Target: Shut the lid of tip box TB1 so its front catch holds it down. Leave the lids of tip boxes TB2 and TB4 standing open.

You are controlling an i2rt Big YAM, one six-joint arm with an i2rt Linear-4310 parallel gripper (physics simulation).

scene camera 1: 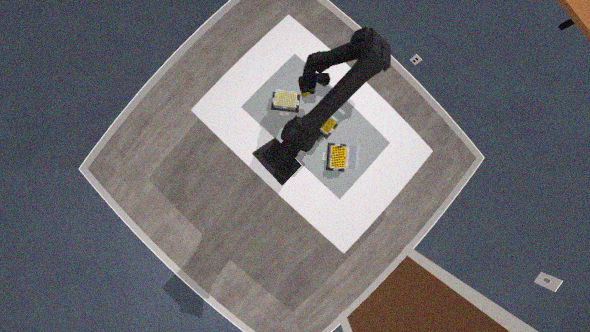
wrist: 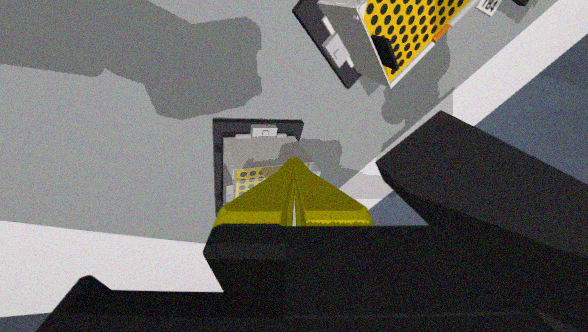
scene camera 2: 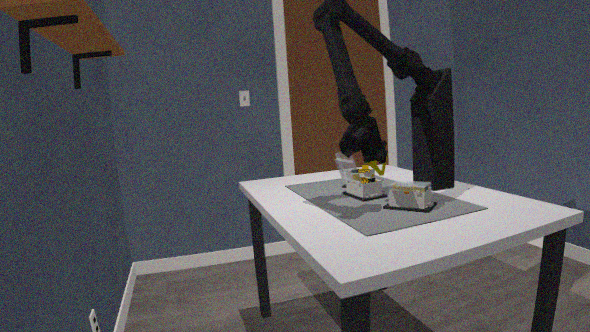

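Pixels of known places: gripper, fingertip midpoint: [scene camera 1: 304, 96] [wrist: 294, 165] [scene camera 2: 381, 175]; arm's base at its link origin: [scene camera 1: 278, 160] [scene camera 2: 429, 82].
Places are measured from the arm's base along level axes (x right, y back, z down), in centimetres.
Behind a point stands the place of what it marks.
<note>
Tip box TB1 [scene camera 1: 286, 100] @[x -18.0, y -28.1, z 34.1 cm] [scene camera 2: 410, 196] @[x -22.6, y -31.6, z 37.3 cm] [wrist: 247, 176] @[x -15.7, y -34.6, z 34.7 cm], told by its place since its label is unreadable, has its clear lid lying down over the yellow rack. Whether the front catch holds cannot be told. Tip box TB4 [scene camera 1: 328, 126] @[x 8.5, y -31.2, z 36.1 cm] [scene camera 2: 364, 189] [wrist: 415, 25] @[x 2.5, y -30.5, z 36.1 cm] stands open; its label shows in the wrist view. The third box, TB2 [scene camera 1: 338, 157] @[x 23.1, y -21.2, z 36.1 cm], is open with its clear lid [scene camera 1: 353, 156] @[x 28.5, y -25.8, z 31.6 cm] out to the right. My gripper [scene camera 1: 305, 94] @[x -11.5, y -34.7, z 31.4 cm] [scene camera 2: 383, 173] @[x -11.5, y -34.7, z 31.4 cm] [wrist: 294, 165] @[x -11.5, y -34.7, z 31.4 cm] is shut and empty, its yellow tips close by TB1's end towards TB4, a little above box height. The fingers hide part of TB1.
The boxes stand on a grey mat [scene camera 1: 367, 142] @[x 32.4, y -39.8, z 41.8 cm] [scene camera 2: 362, 220] @[x -21.7, y -49.6, z 41.8 cm] on the white table [scene camera 1: 400, 160] @[x 55.5, y -44.5, z 42.1 cm] [scene camera 2: 320, 240] @[x -28.8, y -67.3, z 42.1 cm]. My black arm arches over the mat and covers part of TB4 in the first scene view. Raised clear lids [scene camera 2: 345, 162] @[x 2.5, y -40.5, z 27.9 cm] stand near the gripper in the second scene view.
</note>
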